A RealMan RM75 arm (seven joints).
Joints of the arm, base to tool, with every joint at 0 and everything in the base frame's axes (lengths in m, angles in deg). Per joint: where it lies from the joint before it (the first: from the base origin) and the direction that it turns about. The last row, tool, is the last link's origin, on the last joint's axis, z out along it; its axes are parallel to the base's.
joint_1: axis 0 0 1 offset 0 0 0.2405
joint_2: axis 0 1 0 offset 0 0 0
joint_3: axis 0 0 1 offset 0 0 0.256
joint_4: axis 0 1 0 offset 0 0 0
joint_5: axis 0 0 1 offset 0 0 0.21
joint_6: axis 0 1 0 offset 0 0 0
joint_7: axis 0 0 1 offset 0 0 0.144
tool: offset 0 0 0
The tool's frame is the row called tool.
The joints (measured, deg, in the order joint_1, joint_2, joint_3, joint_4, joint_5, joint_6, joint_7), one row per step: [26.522, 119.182, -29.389, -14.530, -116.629, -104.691, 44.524]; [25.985, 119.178, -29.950, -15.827, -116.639, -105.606, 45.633]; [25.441, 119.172, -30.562, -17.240, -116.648, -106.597, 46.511]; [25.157, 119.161, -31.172, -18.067, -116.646, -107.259, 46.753]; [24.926, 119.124, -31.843, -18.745, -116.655, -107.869, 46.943]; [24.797, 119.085, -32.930, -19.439, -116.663, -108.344, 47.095]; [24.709, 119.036, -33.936, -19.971, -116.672, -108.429, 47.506]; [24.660, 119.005, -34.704, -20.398, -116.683, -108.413, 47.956]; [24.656, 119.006, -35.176, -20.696, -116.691, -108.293, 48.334]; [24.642, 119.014, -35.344, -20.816, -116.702, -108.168, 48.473]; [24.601, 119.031, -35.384, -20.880, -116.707, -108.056, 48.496]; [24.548, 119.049, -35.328, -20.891, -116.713, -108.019, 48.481]
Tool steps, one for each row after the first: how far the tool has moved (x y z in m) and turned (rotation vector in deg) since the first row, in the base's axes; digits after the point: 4 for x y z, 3 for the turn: [0.0017, -0.0021, 0.0032, -0.736, -0.163, 0.078]; [0.0032, -0.0041, 0.0066, -1.324, -0.428, 0.427]; [0.0038, -0.0057, 0.0084, -1.705, -0.682, 1.021]; [0.0041, -0.0073, 0.0098, -2.176, -0.935, 1.641]; [0.0042, -0.0088, 0.0104, -2.901, -1.457, 2.521]; [0.0046, -0.0096, 0.0105, -3.698, -2.086, 2.931]; [0.0049, -0.0100, 0.0104, -4.363, -2.612, 3.132]; [0.0051, -0.0099, 0.0102, -4.786, -3.005, 3.167]; [0.0053, -0.0098, 0.0100, -4.909, -3.211, 3.126]; [0.0056, -0.0098, 0.0098, -4.887, -3.331, 3.056]; [0.0058, -0.0099, 0.0098, -4.825, -3.332, 2.973]
